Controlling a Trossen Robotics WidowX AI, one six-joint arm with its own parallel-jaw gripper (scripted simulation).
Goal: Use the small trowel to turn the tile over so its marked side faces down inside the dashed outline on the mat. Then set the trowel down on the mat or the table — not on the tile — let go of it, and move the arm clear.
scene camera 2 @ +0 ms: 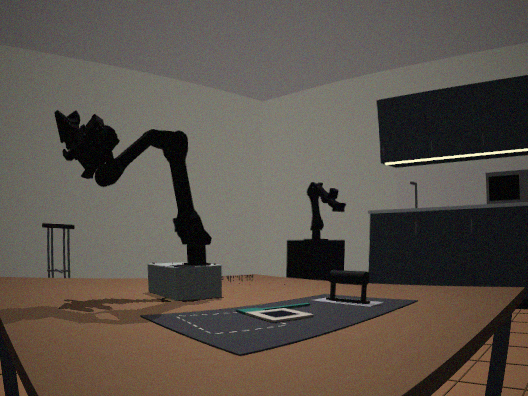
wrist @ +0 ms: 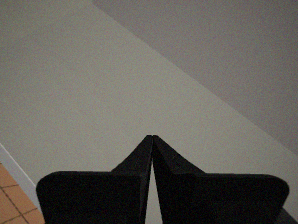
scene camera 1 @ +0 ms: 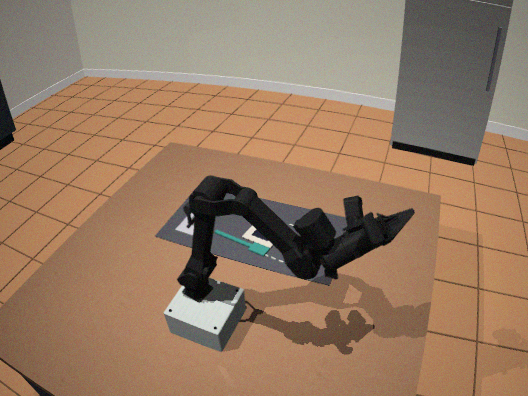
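There's nothing held in my gripper (scene camera 1: 413, 210), and it's shut. You'd see the gripper (scene camera 2: 55, 111) from that other camera too, and in the wrist view there's my gripper (wrist: 151, 140) again.
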